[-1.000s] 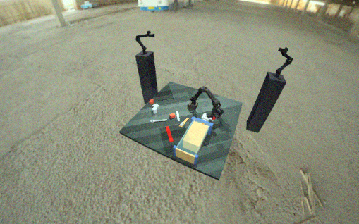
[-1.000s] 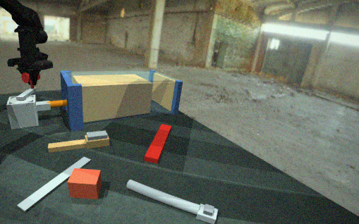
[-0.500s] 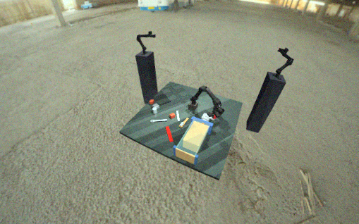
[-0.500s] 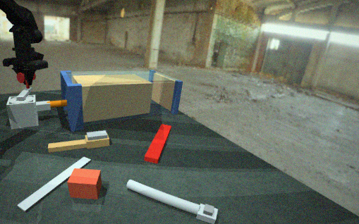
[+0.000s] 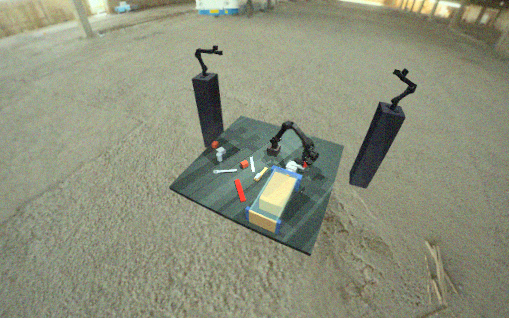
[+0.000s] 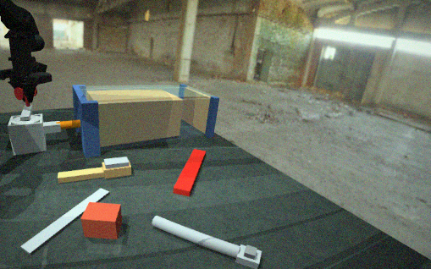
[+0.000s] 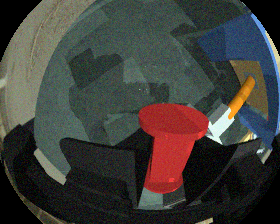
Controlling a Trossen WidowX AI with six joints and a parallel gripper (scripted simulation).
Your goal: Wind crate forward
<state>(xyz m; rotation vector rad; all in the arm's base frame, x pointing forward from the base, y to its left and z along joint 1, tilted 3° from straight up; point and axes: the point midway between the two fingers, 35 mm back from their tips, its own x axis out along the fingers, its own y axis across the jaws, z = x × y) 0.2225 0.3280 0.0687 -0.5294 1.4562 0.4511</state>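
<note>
Now: the winch handle 1 cm behind my gripper tip, 4 cm to the right of it and 1 cm below it. From my gripper tip the other things lie so: wooden-handled tool: 12 cm ahead, 35 cm to the right, 10 cm below; winch: 3 cm behind, 11 cm to the right, 8 cm below; red knob: 2 cm above.
</note>
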